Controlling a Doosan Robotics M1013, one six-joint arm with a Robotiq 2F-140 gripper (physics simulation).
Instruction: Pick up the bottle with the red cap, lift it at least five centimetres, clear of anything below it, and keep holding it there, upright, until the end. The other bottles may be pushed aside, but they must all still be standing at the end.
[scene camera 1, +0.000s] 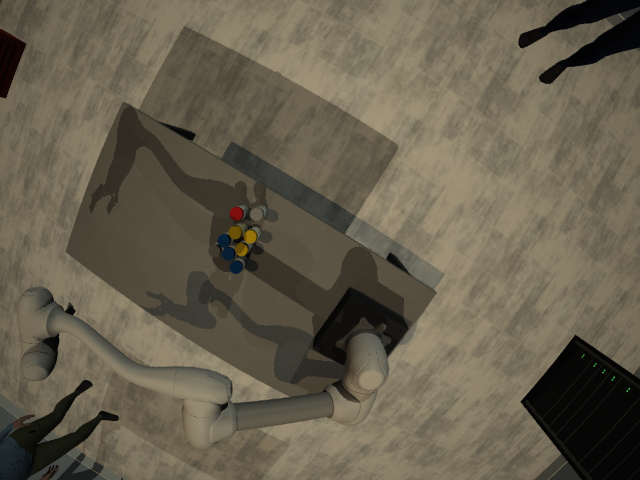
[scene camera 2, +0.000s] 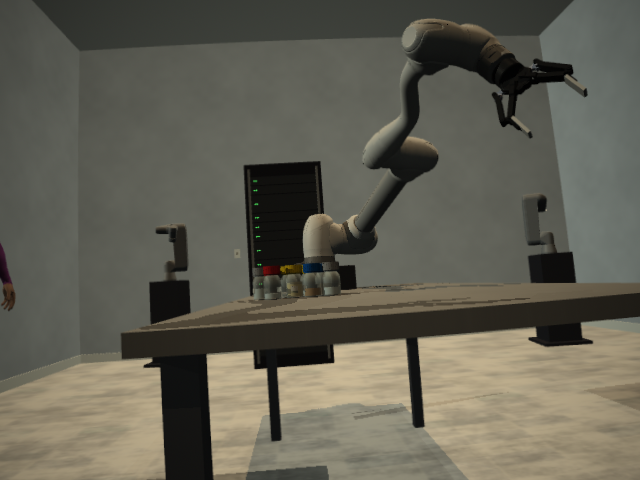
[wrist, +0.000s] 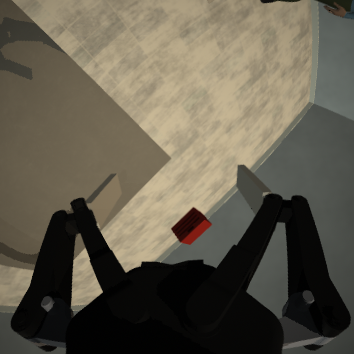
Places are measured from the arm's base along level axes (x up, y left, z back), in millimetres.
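Pixels of known places: gripper, fingertip midpoint: (scene camera 2: 557, 114) (wrist: 176, 179); arm's base at its link origin: (scene camera 1: 363, 341).
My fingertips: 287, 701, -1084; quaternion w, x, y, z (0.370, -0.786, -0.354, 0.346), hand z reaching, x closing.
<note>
For each thing: its top centre in the pictures, then the offset to it from my fingertips, as dx, dy, dz.
- bottle with the red cap, top centre: (scene camera 2: 271, 266) (scene camera 1: 235, 213) -289, -772, +324
- bottle with a grey-white cap, top centre: (scene camera 2: 260, 267) (scene camera 1: 256, 214) -289, -826, +390
The bottle with the red cap (scene camera 1: 236, 213) (scene camera 2: 271, 282) stands upright on the table (scene camera 1: 155, 217) (scene camera 2: 413, 320), at one end of a close group. A bottle with a grey-white cap (scene camera 1: 257, 213) stands right beside it. Bottles with yellow caps (scene camera 1: 235, 232) (scene camera 2: 293, 281) and blue caps (scene camera 1: 236, 267) (scene camera 2: 312, 280) stand upright near it. My gripper (scene camera 2: 558, 111) (wrist: 176, 179) is wide open and empty, high up and far from the bottles. In the wrist view no bottle shows. In scene camera 1 the fingers are mostly hidden by the arm.
The arm's base stands on a black mount (scene camera 1: 333, 330) at one end of the table. A dark server rack (scene camera 1: 527, 400) (scene camera 2: 248, 206) stands on the floor. A red box (wrist: 191, 226) shows beyond the table's corner. People and two small robots on pedestals stand around.
</note>
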